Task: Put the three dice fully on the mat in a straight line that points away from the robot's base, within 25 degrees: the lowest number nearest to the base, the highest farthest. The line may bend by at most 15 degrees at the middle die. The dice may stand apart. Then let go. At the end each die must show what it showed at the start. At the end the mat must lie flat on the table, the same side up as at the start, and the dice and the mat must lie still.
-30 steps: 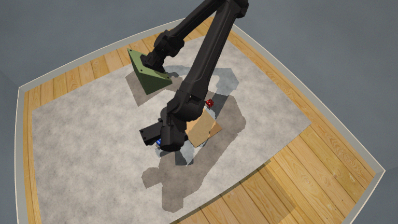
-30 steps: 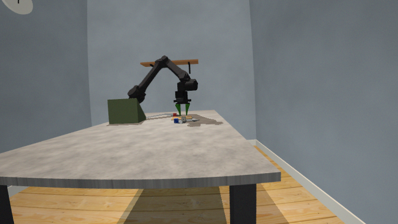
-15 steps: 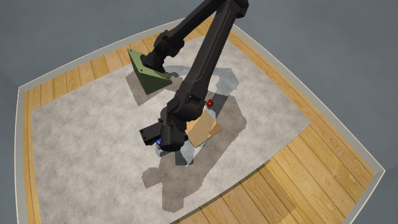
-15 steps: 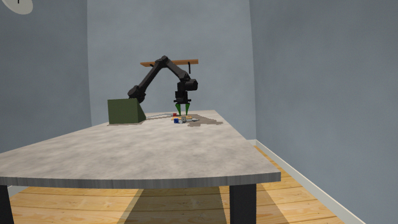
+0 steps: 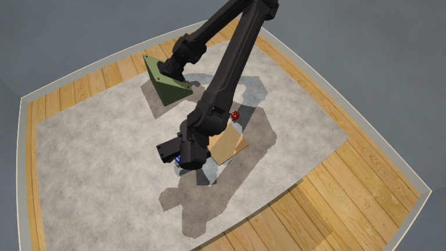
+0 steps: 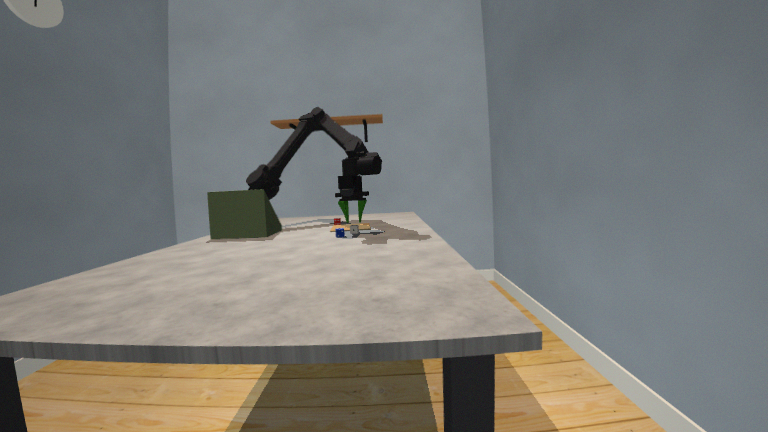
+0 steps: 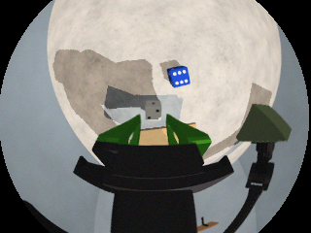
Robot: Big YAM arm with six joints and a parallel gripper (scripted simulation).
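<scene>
Right now my hand is 3 cm above the white die. Round my hand: red die 11 cm behind, 20 cm to the left, 3 cm below; tan mat 4 cm behind, 12 cm to the left, 4 cm below; blue die 3 cm behind, 6 cm to the right, 3 cm below.
</scene>
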